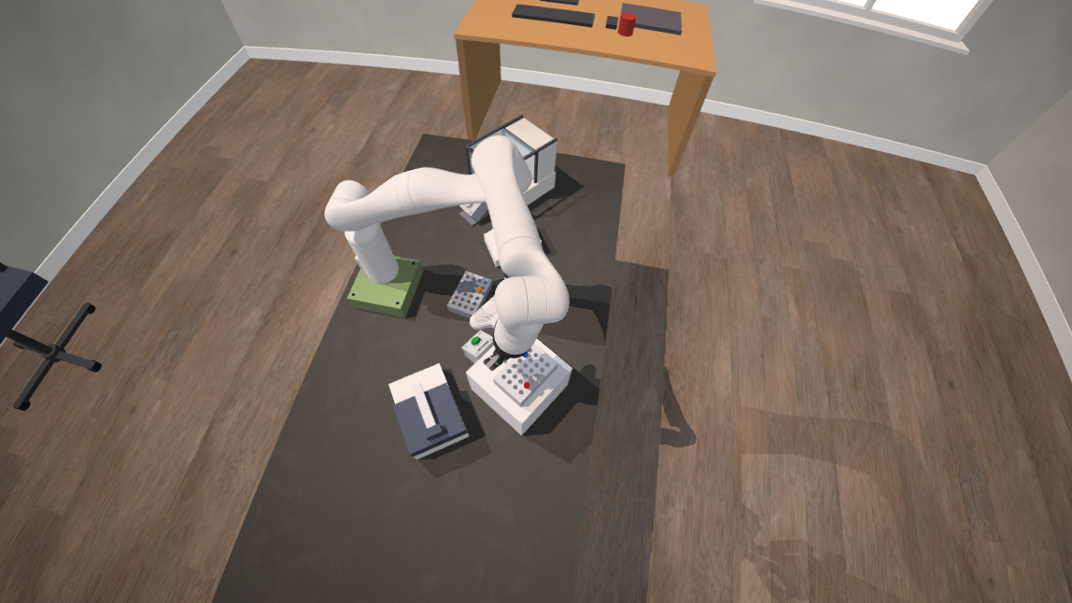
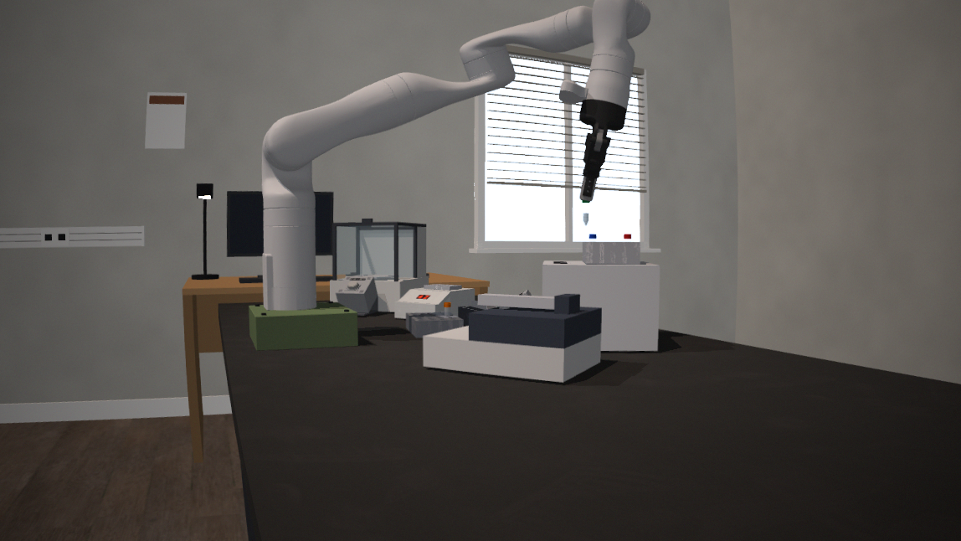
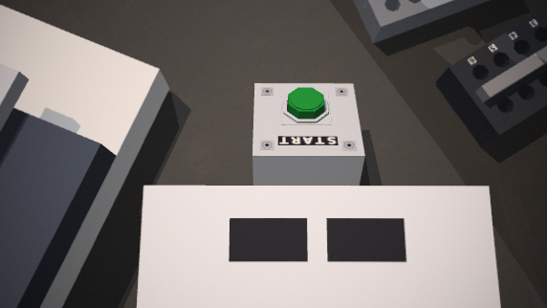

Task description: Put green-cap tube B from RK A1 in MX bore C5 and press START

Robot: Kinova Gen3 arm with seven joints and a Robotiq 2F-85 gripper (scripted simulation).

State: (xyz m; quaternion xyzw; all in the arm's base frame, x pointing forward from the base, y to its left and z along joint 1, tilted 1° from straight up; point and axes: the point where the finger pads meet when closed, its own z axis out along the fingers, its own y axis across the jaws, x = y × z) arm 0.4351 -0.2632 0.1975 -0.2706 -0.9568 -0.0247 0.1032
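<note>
Now: the red-capped tube 50 mm ahead of my hand, 40 mm to the right of it and 100 mm below it. Round my hand: blue-capped tube (40 mm ahead, 40 mm to the left, 100 mm below); green start key (110 mm behind, 90 mm to the left, 180 mm below); spectrophotometer SP (190 mm behind, 100 mm to the right, 190 mm below).
</note>
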